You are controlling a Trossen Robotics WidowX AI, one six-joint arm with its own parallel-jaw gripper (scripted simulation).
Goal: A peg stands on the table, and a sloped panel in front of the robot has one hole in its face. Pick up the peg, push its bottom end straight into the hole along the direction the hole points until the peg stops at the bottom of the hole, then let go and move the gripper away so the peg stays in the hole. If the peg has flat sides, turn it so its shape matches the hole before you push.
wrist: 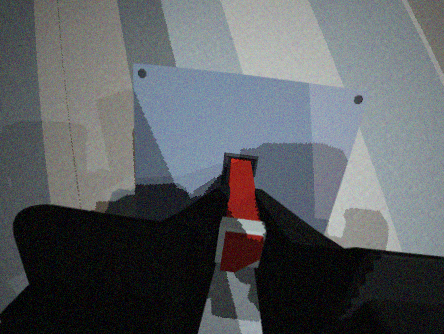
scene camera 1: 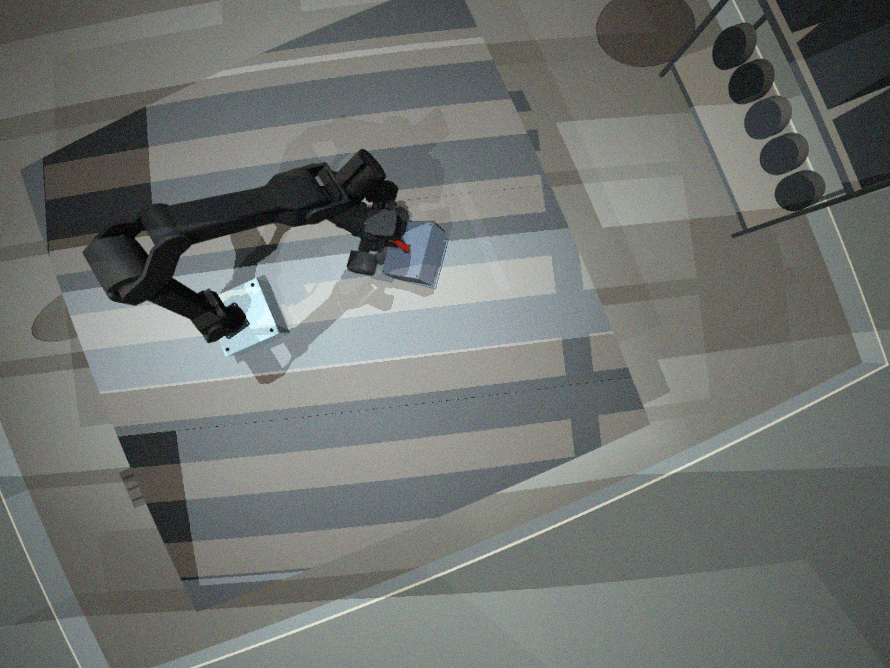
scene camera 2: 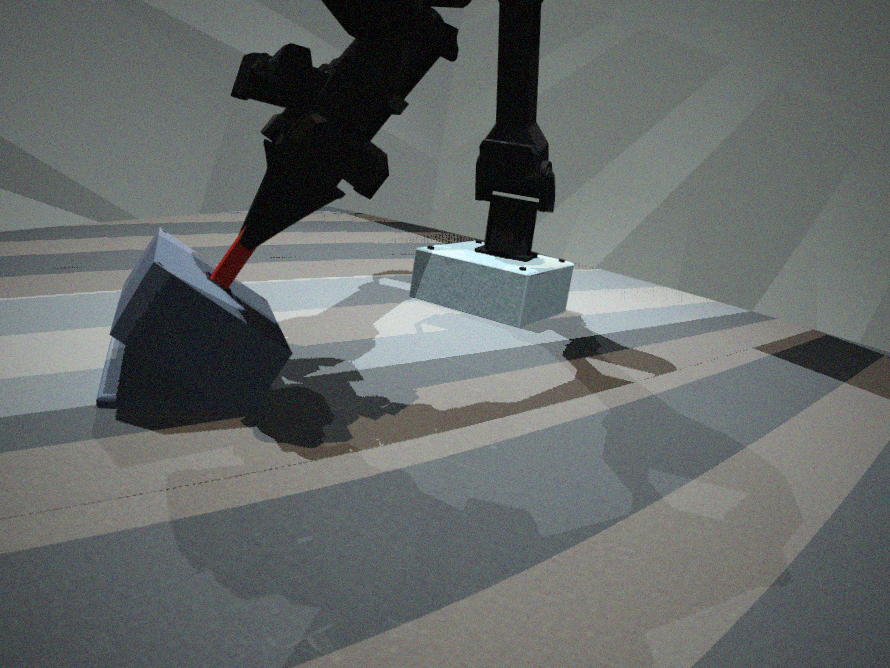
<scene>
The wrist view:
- gripper: 240,195
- red peg: 241,238, held by the gripper
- sloped panel: 185,119
</scene>
